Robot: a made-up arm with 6 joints. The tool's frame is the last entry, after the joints.
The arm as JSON. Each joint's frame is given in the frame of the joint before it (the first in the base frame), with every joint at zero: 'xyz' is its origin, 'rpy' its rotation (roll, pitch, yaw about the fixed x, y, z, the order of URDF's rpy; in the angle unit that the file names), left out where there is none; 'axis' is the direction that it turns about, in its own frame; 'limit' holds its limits. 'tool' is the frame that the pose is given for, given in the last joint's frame.
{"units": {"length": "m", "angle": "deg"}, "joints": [
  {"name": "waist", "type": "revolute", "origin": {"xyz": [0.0, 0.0, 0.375]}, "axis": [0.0, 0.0, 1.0], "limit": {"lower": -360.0, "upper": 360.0}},
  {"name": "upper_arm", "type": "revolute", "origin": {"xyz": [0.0, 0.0, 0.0]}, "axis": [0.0, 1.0, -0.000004], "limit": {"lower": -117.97, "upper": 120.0}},
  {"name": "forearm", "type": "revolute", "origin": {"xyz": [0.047, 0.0, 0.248]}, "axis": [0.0, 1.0, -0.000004], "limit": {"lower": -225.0, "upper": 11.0}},
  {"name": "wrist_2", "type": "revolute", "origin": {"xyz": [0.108, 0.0, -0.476]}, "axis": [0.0, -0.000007, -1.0], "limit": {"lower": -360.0, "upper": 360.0}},
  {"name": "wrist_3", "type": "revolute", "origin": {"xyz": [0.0, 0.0, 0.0]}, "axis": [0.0, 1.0, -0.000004], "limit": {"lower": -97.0, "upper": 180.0}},
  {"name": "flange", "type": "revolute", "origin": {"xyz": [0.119, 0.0, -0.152]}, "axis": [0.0, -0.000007, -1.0], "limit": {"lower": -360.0, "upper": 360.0}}
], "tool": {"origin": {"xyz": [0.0, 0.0, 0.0], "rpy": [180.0, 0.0, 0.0]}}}
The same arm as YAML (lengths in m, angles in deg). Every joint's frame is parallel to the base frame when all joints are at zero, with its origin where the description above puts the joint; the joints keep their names.
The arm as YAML. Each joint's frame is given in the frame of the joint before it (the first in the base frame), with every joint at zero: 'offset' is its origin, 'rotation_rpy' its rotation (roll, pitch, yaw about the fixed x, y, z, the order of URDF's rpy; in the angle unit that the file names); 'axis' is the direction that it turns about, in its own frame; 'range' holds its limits. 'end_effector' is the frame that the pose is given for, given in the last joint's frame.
length_unit: m
angle_unit: deg
chain:
  - id: waist
    offset: [0.0, 0.0, 0.375]
    rotation_rpy: [0.0, 0.0, 0.0]
    axis: [0.0, 0.0, 1.0]
    range: [-360.0, 360.0]
  - id: upper_arm
    offset: [0.0, 0.0, 0.0]
    rotation_rpy: [0.0, 0.0, 0.0]
    axis: [0.0, 1.0, 0.0]
    range: [-117.97, 120.0]
  - id: forearm
    offset: [0.047, 0.0, 0.248]
    rotation_rpy: [0.0, 0.0, 0.0]
    axis: [0.0, 1.0, 0.0]
    range: [-225.0, 11.0]
  - id: wrist_2
    offset: [0.108, 0.0, -0.476]
    rotation_rpy: [0.0, 0.0, 0.0]
    axis: [0.0, 0.0, -1.0]
    range: [-360.0, 360.0]
  - id: wrist_3
    offset: [0.0, 0.0, 0.0]
    rotation_rpy: [0.0, 0.0, 0.0]
    axis: [0.0, 1.0, 0.0]
    range: [-97.0, 180.0]
  - id: flange
    offset: [0.119, 0.0, -0.152]
    rotation_rpy: [0.0, 0.0, 0.0]
    axis: [0.0, 0.0, -1.0]
    range: [-360.0, 360.0]
end_effector:
  offset: [0.0, 0.0, 0.0]
  rotation_rpy: [180.0, 0.0, 0.0]

